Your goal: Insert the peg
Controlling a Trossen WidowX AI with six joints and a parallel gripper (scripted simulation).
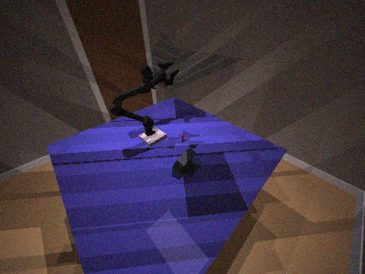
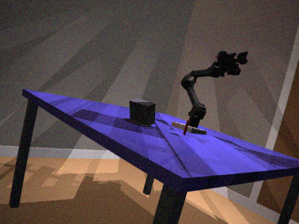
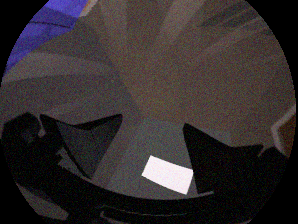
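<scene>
Right now my gripper tip is 180 mm short of the red peg, 80 mm to the left of it and 450 mm above it. The rest, counted from my gripper tip: dark sloped panel (390 mm ahead, 210 mm to the right, 440 mm below).
</scene>
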